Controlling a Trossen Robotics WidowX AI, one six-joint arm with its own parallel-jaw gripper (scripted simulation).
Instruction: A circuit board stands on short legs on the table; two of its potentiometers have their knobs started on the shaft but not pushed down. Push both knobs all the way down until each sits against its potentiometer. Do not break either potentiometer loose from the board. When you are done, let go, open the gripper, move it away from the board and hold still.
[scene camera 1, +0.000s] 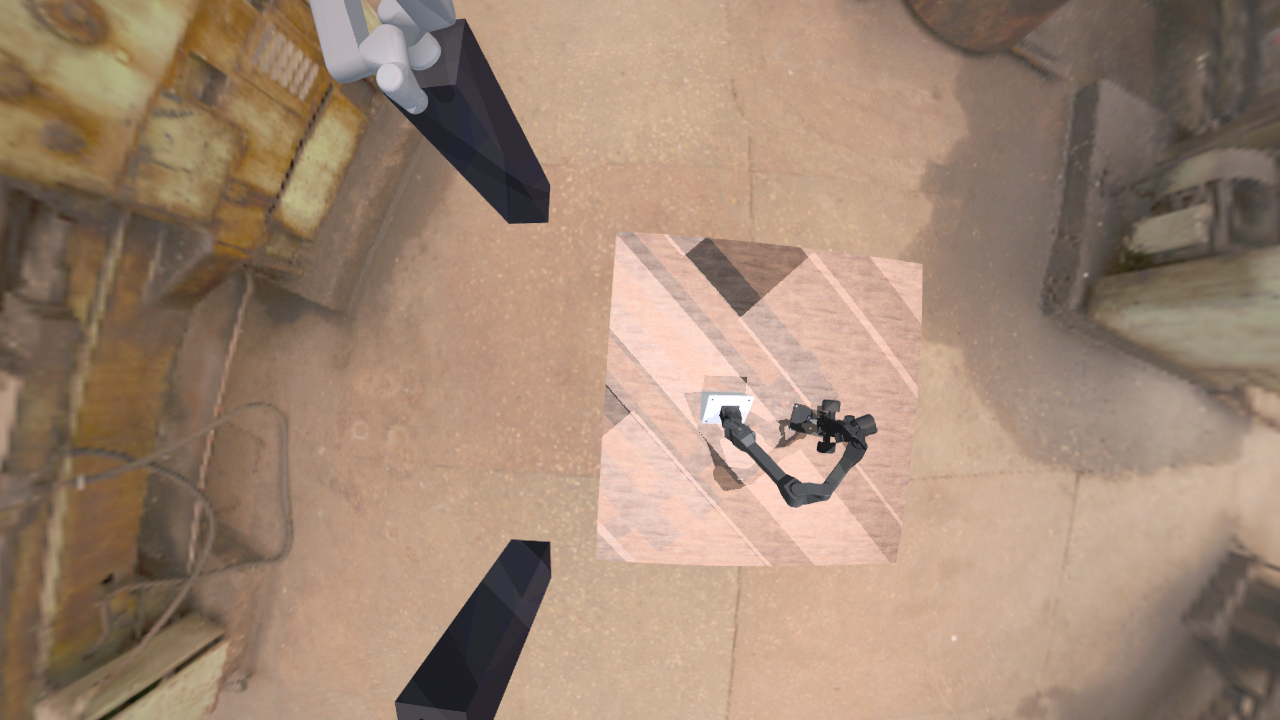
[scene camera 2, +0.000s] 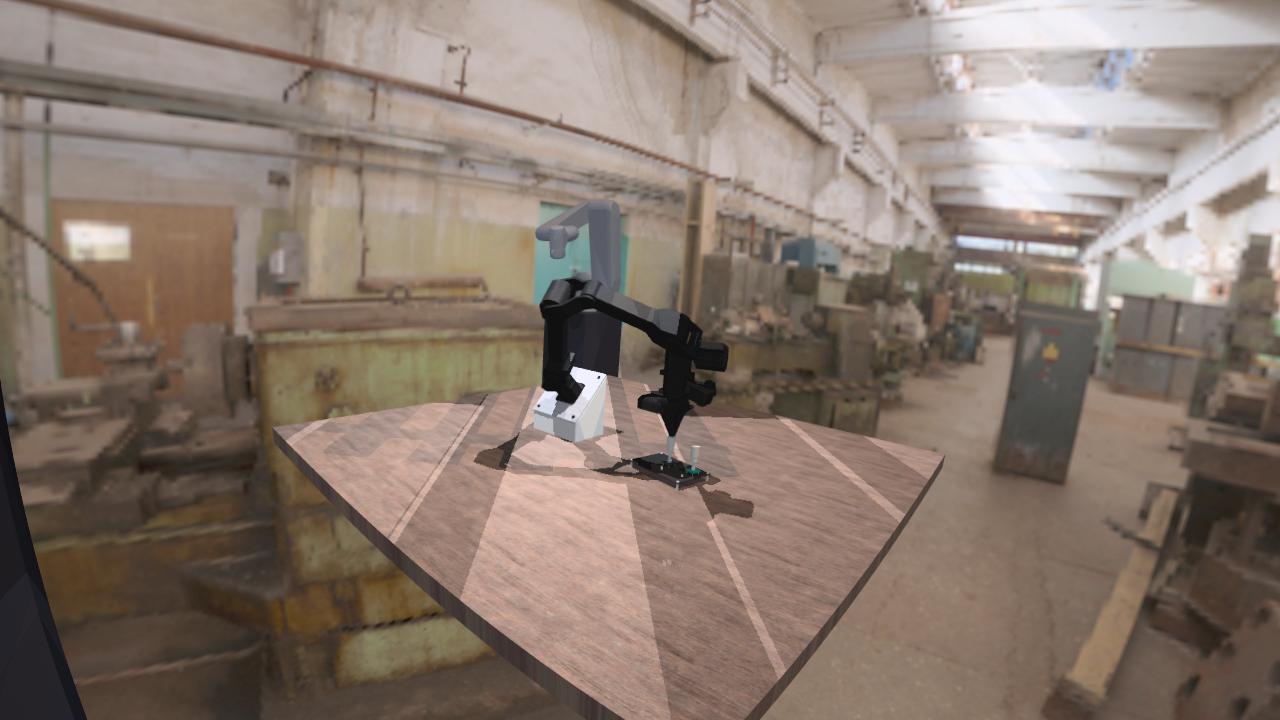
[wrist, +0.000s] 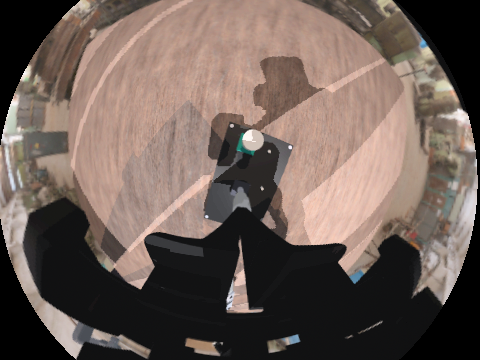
Scene:
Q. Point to my gripper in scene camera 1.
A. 817, 422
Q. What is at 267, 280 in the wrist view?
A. My gripper.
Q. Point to my gripper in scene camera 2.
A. At 671, 436

